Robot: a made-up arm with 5 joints. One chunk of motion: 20 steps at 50 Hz.
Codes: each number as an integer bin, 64 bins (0 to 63) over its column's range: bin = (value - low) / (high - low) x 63, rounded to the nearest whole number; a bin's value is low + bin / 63 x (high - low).
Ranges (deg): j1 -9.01..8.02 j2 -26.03..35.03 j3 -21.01..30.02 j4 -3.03..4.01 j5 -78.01..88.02
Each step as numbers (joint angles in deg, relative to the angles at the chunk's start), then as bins.
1 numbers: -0.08 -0.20 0.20 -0.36 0.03
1 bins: 33 27 26 24 30
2 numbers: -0.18 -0.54 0.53 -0.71 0.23
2 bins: 33 26 27 21 30
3 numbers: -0.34 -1.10 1.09 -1.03 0.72
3 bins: 32 26 27 18 30
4 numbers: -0.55 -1.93 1.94 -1.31 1.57
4 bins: 31 25 28 15 30
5 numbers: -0.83 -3.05 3.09 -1.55 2.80
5 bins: 30 24 30 13 31
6 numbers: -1.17 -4.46 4.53 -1.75 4.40
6 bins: 29 22 32 11 31
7 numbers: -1.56 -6.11 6.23 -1.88 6.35
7 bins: 28 21 34 10 32
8 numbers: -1.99 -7.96 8.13 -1.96 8.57
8 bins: 26 19 36 10 33
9 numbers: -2.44 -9.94 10.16 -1.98 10.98
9 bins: 24 17 38 9 34
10 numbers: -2.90 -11.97 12.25 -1.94 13.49
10 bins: 23 15 41 10 35
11 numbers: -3.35 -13.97 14.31 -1.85 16.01
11 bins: 21 12 44 11 36
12 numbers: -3.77 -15.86 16.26 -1.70 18.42
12 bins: 19 10 46 12 37
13 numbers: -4.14 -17.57 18.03 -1.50 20.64
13 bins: 18 9 48 14 37
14 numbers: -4.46 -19.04 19.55 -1.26 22.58
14 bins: 17 7 50 16 38
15 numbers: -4.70 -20.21 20.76 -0.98 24.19
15 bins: 16 6 52 18 39
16 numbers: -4.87 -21.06 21.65 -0.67 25.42
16 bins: 15 5 53 21 39
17 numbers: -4.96 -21.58 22.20 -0.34 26.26
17 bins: 15 5 53 24 40
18 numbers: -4.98 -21.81 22.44 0.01 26.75
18 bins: 15 4 54 27 40
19 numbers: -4.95 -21.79 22.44 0.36 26.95
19 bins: 15 4 54 30 40
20 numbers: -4.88 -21.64 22.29 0.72 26.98
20 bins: 15 5 53 34 40
